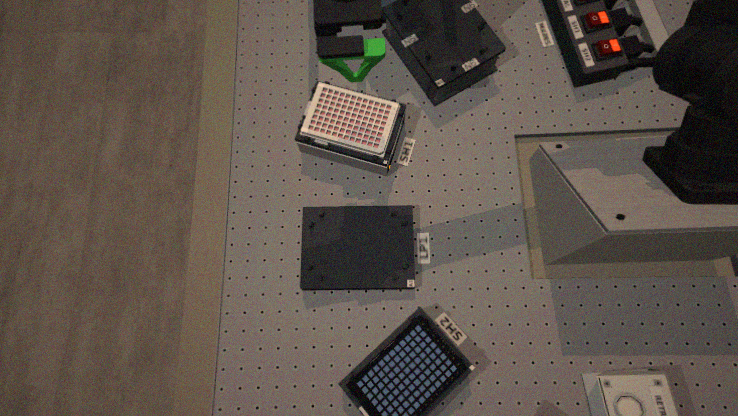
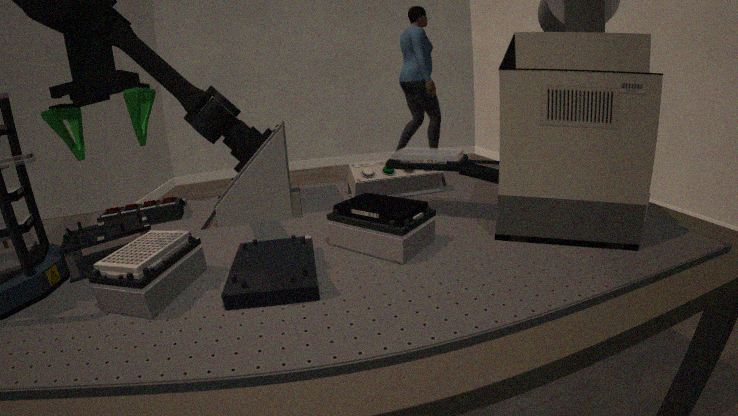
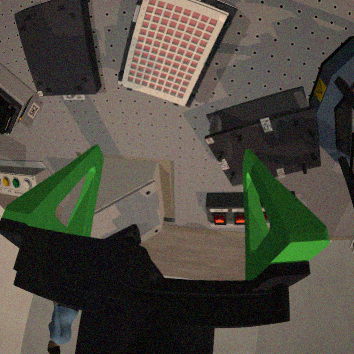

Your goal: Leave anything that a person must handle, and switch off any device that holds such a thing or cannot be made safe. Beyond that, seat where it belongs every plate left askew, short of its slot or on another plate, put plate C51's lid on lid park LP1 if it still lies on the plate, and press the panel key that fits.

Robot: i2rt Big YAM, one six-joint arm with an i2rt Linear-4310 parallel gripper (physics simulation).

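Frame: origin at the arm's base, x back, y right, z up, level; millimetres.
Seen in the pictures: gripper, fingertip midpoint: (image 1: 354,45) (image 2: 111,153) (image 3: 169,152); arm's base, origin of the base link: (image 1: 700,178) (image 2: 255,151).
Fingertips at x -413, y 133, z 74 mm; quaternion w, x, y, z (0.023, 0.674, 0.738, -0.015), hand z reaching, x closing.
Note:
Offsets run from my fingertips to a thing's top centre. "*": to the spot under its first point.
My gripper (image 2: 111,151) (image 3: 169,152) is open and empty, high above the table. A white plate with red wells @(dx -14, dy -25, dz -134 mm) (image 1: 351,117) (image 2: 144,252) (image 3: 172,50) lies on shaker SH1 @(* dx -26, dy -74, dz -153 mm) (image 1: 341,155) (image 2: 121,302); I cannot tell if it is fully seated. Lid park LP1 @(dx +2, dy -206, dz -170 mm) (image 1: 356,248) (image 2: 273,268) (image 3: 60,50) shows bare, with small posts. A dark plate with blue wells @(dx +73, dy -376, dz -134 mm) (image 1: 410,369) (image 2: 382,206) lies on SH2 @(* dx +26, dy -353, dz -178 mm) (image 2: 372,242). The key panel @(dx +365, dy -468, dz -119 mm) (image 2: 395,178) (image 3: 15,180) has white, green and yellow keys. The switch strip @(* dx +364, dy +127, dz -163 mm) (image 1: 602,36) (image 2: 142,209) (image 3: 230,215) has lit red switches. C51's label is not readable.
A dark nest block @(dx +122, dy +131, dz -127 mm) (image 1: 444,46) (image 3: 270,140) stands beside SH1, near a blue-based device @(* dx +8, dy +183, dz -173 mm) (image 2: 49,273) (image 3: 325,107). A tall beige device @(* dx -37, dy -664, dz -31 mm) (image 2: 578,139) has a fork bearing a pale plate @(dx +193, dy -497, dz -76 mm) (image 2: 428,153) over the panel. A person (image 2: 416,62) (image 3: 62,322) is beyond the table.

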